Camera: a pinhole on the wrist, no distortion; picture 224 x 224 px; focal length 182.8 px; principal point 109.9 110.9 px. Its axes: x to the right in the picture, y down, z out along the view. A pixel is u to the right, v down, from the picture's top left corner.
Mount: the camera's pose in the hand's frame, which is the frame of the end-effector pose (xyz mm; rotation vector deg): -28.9 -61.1 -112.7 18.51 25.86 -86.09
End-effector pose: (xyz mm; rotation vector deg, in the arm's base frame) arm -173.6 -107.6 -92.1 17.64 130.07 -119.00
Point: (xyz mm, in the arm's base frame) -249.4 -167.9 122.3
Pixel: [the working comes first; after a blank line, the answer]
In the camera's frame: 72.1 39.9 223.9

169 143
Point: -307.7 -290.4 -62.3
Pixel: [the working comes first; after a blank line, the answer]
In the camera's frame: -137.7 112.1 281.0

20 184
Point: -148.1 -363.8 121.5
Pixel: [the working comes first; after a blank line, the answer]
In the camera's frame: -20.2 -93.7 373.2

100 65
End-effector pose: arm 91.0 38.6 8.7 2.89 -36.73 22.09
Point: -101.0 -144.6 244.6
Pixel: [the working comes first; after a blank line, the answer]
In the camera's frame: -162.2 -67.6 410.9

38 81
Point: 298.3 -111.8 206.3
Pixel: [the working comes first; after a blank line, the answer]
In the camera's frame: 66.4 225.4 256.5

outside the picture
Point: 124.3 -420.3 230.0
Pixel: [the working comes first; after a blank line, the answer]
In the camera's frame: 180.5 -14.1 492.4

177 106
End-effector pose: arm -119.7 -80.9 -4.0 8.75 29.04 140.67
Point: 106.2 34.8 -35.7
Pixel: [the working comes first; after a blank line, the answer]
In the camera's frame: 59.1 -102.6 219.9

159 26
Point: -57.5 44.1 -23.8
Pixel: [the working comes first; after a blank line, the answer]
In the camera's frame: -6.2 39.6 169.5

103 154
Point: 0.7 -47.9 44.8
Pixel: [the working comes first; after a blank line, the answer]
In the camera's frame: -84.3 -62.6 172.1

20 44
